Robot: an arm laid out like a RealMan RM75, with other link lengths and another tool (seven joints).
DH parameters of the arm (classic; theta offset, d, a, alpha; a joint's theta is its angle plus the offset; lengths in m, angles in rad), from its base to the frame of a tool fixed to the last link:
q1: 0 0.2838 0 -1.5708
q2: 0 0 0 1.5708
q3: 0 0.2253 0 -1.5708
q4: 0 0 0 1.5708
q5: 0 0.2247 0 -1.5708
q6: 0 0 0 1.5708
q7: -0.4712 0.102 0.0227 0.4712
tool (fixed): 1.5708 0.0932 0 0
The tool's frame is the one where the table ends.
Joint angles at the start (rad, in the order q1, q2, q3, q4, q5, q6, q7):
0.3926 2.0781 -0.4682 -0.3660 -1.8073 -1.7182 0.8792
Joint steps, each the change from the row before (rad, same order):
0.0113 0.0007 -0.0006 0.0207 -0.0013 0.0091 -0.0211
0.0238 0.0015 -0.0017 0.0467 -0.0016 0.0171 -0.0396
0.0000 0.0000 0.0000 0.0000 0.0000 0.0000 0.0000
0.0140 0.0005 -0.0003 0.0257 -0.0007 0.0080 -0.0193
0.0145 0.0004 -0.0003 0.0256 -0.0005 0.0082 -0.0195
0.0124 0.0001 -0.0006 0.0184 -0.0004 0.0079 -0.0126
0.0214 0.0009 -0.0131 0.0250 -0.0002 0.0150 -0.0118
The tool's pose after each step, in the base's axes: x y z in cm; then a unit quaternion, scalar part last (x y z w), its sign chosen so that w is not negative. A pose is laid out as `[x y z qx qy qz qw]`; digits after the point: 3 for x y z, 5 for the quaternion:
[27.273 33.363 4.023 -0.54109 0.56348 0.61069 0.12949]
[26.590 33.602 3.028 -0.54474 0.55980 0.61204 0.12368]
[26.590 33.602 3.028 -0.54474 0.55980 0.61204 0.12368]
[26.166 33.731 2.500 -0.54632 0.55822 0.61291 0.11946]
[25.720 33.864 1.982 -0.54815 0.55640 0.61373 0.11527]
[25.365 34.015 1.595 -0.54981 0.55537 0.61373 0.11229]
[24.716 34.237 0.804 -0.55537 0.55639 0.60913 0.10465]

